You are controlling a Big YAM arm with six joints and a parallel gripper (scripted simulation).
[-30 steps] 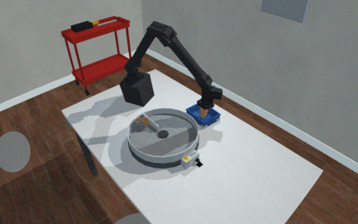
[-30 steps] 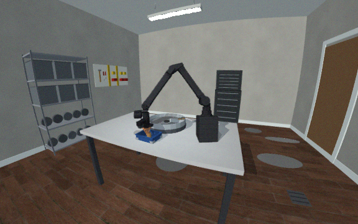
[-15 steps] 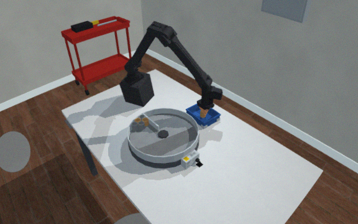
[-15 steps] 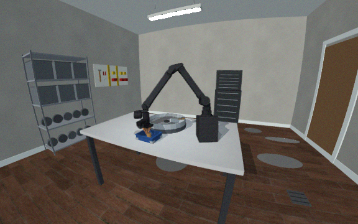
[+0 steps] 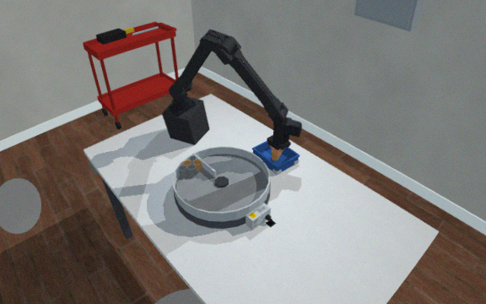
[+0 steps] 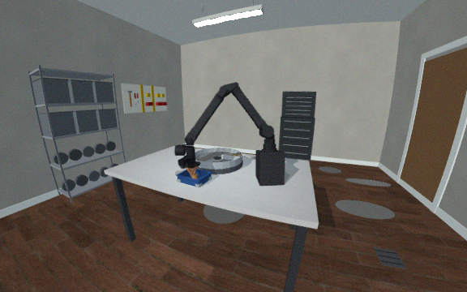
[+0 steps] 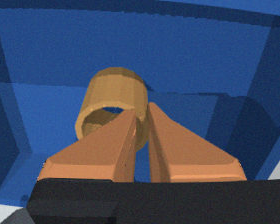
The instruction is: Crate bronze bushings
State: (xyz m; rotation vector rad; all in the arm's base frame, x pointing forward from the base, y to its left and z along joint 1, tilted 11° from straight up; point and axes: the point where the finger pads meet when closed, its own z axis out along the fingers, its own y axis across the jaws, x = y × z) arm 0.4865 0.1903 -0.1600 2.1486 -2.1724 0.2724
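The crate is 1 cm below my hand and 1 cm behind it. From my hand the other things lie so: grey turning table: 34 cm to the right, 3 cm behind, 2 cm above.
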